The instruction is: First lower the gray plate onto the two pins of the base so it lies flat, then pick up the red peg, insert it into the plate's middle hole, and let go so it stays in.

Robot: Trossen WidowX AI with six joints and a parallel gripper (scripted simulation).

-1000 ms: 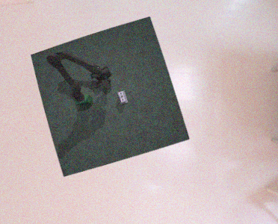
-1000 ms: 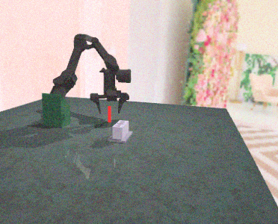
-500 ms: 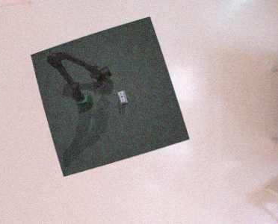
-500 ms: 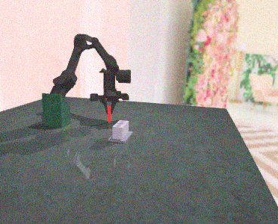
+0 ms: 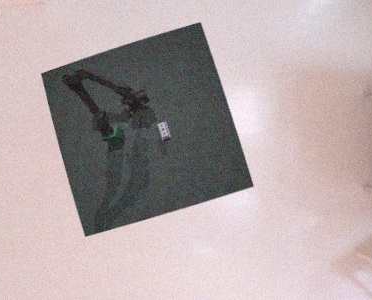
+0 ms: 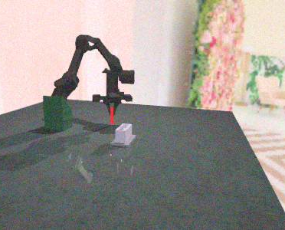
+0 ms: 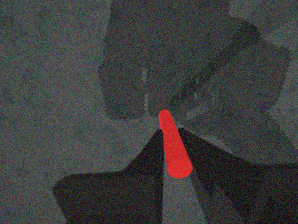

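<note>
The gray plate lies 19 cm to the right of my gripper tip and 11 cm ahead of it. Also, from my gripper tip: base 19 cm to the right, 11 cm ahead, 4 cm below; red peg right at my gripper tip.
</note>
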